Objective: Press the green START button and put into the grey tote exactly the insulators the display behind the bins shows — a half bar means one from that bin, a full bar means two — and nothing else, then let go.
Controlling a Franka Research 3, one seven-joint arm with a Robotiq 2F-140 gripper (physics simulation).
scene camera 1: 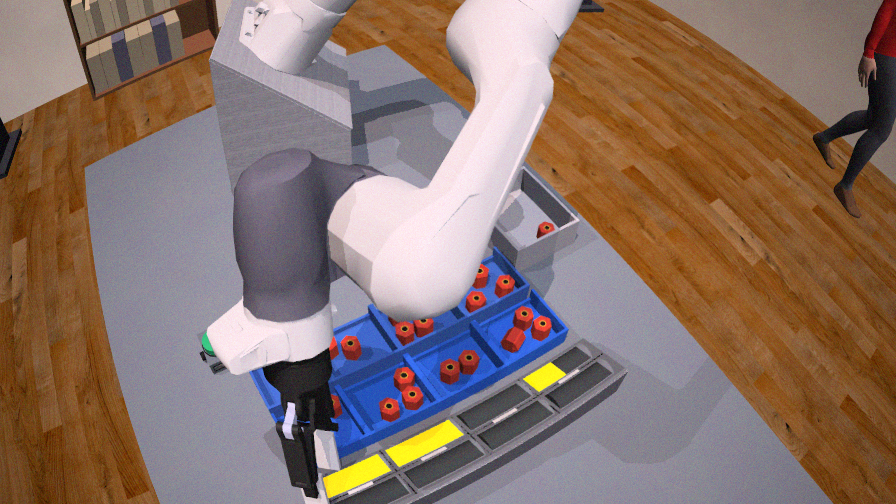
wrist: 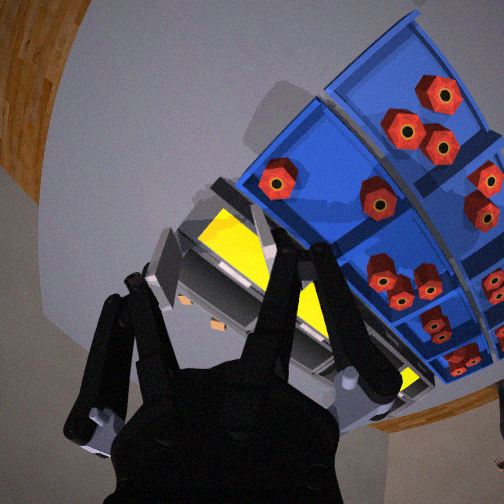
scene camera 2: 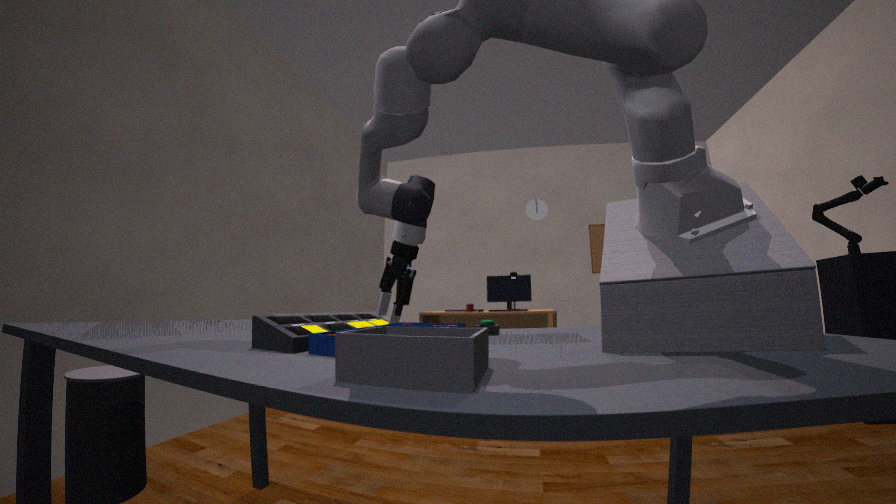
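The blue bin tray (scene camera 1: 432, 351) holds several red hexagonal insulators in each compartment. The display (scene camera 1: 476, 426) lies along its near edge, with three yellow half bars lit: two at the left (scene camera 1: 355, 474) (scene camera 1: 424, 441) and one near the right (scene camera 1: 543, 376). The grey tote (scene camera 1: 538, 219) holds one red insulator (scene camera 1: 545, 228). The green START button (scene camera 1: 206, 341) is mostly hidden behind the wrist. My gripper (scene camera 1: 300, 460) is open and empty, hanging over the left end of the display. It also shows in the wrist view (wrist: 215, 250) and in the second scene view (scene camera 2: 394, 307).
The arm's grey pedestal (scene camera 1: 281, 106) stands behind the bins. The arm's elbow hides part of the back bin row. A person (scene camera 1: 864, 106) walks on the wooden floor at the right. In the second scene view the tote (scene camera 2: 410, 357) is near the table's edge.
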